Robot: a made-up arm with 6 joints. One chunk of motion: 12 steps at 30 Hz.
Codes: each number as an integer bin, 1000 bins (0 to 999) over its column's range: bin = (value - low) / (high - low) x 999, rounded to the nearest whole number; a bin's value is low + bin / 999 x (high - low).
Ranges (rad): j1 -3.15..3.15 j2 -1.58..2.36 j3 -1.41..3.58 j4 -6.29..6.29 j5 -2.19..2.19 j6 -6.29..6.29
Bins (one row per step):
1: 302 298 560 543 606 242
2: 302 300 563 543 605 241
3: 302 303 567 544 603 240
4: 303 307 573 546 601 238
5: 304 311 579 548 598 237
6: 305 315 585 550 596 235
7: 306 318 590 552 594 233
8: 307 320 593 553 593 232
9: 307 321 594 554 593 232
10: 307 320 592 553 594 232
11: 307 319 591 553 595 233
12: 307 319 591 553 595 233
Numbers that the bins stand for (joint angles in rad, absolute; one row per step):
1: -1.2455 -0.4047 1.3872 0.5478 0.4669 -3.2426
2: -1.2455 -0.3968 1.4022 0.5478 0.4626 -3.2552
3: -1.2455 -0.3850 1.4222 0.5604 0.4538 -3.2678
4: -1.2392 -0.3692 1.4521 0.5856 0.4450 -3.2930
5: -1.2329 -0.3534 1.4821 0.6107 0.4319 -3.3056
6: -1.2266 -0.3377 1.5121 0.6359 0.4231 -3.3307
7: -1.2203 -0.3258 1.5370 0.6611 0.4143 -3.3559
8: -1.2140 -0.3179 1.5520 0.6737 0.4099 -3.3685
9: -1.2140 -0.3140 1.5570 0.6863 0.4099 -3.3685
10: -1.2140 -0.3179 1.5470 0.6737 0.4143 -3.3685
11: -1.2140 -0.3219 1.5420 0.6737 0.4187 -3.3559
12: -1.2140 -0.3219 1.5420 0.6737 0.4187 -3.3559

